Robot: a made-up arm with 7 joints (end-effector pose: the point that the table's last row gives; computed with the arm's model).
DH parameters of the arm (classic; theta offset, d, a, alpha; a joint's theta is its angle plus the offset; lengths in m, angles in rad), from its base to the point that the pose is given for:
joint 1: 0 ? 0 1.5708
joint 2: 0 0.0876 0 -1.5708
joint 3: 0 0.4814 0.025 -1.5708
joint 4: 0 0.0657 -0.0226 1.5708
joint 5: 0 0.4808 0 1.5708
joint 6: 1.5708 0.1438 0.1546 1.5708
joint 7: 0 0.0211 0 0
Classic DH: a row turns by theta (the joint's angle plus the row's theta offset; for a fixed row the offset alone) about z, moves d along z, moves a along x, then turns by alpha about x.
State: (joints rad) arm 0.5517 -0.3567 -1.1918 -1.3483 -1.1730 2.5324 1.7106
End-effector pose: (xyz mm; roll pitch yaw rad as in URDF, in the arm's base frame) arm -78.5 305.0 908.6 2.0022 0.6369 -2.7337
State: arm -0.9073 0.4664 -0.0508 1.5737 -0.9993 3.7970 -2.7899
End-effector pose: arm -104.3 -164.6 1232.1 -1.4343 -0.3739 -0.1655
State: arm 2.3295 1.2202 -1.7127 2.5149 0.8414 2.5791 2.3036
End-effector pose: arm 359.9 46.3 481.7 2.5487 0.5110 2.7285
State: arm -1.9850 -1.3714 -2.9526 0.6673 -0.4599 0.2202 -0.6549
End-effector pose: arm -470.9 -833.8 1093.3 0.3240 -0.5702 -3.0079
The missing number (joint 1, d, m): 0.5475
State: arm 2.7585 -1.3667 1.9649 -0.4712 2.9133 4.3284 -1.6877
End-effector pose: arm -532.8 672.6 820.1 -1.3503 1.2450 -2.5531
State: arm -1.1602 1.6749 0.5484 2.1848 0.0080 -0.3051 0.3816
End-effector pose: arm 47.6 167.9 1009.4 2.7473 -0.8408 -1.1952
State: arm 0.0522 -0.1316 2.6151 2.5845 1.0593 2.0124 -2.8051
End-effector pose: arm -123.8 137.4 661.1 2.2632 0.3427 -2.2004
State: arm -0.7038 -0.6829 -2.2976 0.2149 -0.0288 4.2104 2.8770
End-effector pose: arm 167.3 -385.7 1322.7 -2.7086 -0.3014 0.1291
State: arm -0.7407 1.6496 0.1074 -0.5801 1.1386 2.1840 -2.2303
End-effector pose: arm -768.9 399.4 337.3 -2.6507 0.7723 0.7764
